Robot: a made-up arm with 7 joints. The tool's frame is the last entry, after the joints. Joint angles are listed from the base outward.
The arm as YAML. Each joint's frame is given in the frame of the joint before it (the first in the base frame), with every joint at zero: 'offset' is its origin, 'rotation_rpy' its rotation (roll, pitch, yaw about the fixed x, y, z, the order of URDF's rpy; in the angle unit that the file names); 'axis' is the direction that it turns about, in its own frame. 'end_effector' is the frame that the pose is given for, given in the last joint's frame.
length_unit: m
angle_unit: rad
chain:
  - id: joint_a
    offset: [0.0, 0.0, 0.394]
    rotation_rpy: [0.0, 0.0, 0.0]
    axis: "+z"
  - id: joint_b
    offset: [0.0, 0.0, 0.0]
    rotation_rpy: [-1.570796, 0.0, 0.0]
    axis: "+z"
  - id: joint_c
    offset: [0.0, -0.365, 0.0]
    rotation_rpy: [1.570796, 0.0, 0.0]
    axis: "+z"
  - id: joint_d
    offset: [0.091, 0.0, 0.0]
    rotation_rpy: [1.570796, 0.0, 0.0]
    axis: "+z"
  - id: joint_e
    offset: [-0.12, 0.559, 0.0]
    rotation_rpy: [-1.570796, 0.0, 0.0]
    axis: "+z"
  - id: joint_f
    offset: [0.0, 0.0, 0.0]
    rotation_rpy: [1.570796, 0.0, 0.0]
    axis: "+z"
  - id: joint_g
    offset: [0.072, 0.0, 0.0]
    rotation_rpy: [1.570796, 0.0, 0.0]
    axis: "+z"
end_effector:
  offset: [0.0, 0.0, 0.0]
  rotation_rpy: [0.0, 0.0, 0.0]
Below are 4 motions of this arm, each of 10 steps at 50 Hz.
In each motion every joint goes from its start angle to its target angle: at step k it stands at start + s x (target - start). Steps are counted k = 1, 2, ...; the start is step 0. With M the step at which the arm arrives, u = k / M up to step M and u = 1 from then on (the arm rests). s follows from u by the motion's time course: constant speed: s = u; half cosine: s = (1 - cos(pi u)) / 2; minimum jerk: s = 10 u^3 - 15 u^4 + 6 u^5.
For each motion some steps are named. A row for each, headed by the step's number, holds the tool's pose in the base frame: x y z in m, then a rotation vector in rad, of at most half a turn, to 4 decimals.
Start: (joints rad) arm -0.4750 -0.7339 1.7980 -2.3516 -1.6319 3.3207 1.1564
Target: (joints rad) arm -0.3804 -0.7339 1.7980 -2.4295 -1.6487 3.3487 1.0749
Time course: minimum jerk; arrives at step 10
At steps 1, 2, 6, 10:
1: 0.0759 0.5566 0.3097 1.3161 2.4029 1.0053
2: 0.0740 0.5552 0.3086 1.3071 2.4091 0.9995
6: 0.0508 0.5367 0.2950 1.1913 2.4844 0.9263
10: 0.0397 0.5267 0.2884 1.1309 2.5199 0.8889

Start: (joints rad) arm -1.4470 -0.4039 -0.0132 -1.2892 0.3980 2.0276 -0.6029
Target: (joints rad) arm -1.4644 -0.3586 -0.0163 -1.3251 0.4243 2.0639 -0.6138
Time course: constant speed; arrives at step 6
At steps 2, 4, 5, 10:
2: 0.0188 -0.3470 1.2660 1.9704 -0.8525 1.1455
4: 0.0176 -0.3655 1.2560 1.9780 -0.8701 1.1458
5: 0.0169 -0.3746 1.2508 1.9816 -0.8790 1.1459
10: 0.0161 -0.3836 1.2456 1.9852 -0.8881 1.1460

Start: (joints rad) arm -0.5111 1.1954 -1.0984 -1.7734 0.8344 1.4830 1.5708
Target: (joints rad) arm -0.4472 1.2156 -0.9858 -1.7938 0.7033 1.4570 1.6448
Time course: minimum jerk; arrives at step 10
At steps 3, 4, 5, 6, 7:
3: 0.0878 -0.7814 0.1956 -0.5843 -2.6348 -0.9945
4: 0.0996 -0.7755 0.1829 -0.5647 -2.6014 -1.0160
5: 0.1134 -0.7680 0.1681 -0.5412 -2.5615 -1.0394
6: 0.1270 -0.7600 0.1535 -0.5175 -2.5212 -1.0608
7: 0.1383 -0.7528 0.1412 -0.4973 -2.4868 -1.0772

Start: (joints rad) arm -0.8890 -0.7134 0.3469 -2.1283 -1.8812 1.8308 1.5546
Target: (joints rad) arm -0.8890 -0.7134 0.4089 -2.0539 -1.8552 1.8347 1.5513
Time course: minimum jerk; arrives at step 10
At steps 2, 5, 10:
2: 0.4454 -0.1487 0.9115 0.6245 -0.8781 1.0729
5: 0.4528 -0.1256 0.9262 0.6155 -0.8739 1.1143
10: 0.4602 -0.0986 0.9422 0.6063 -0.8690 1.1616

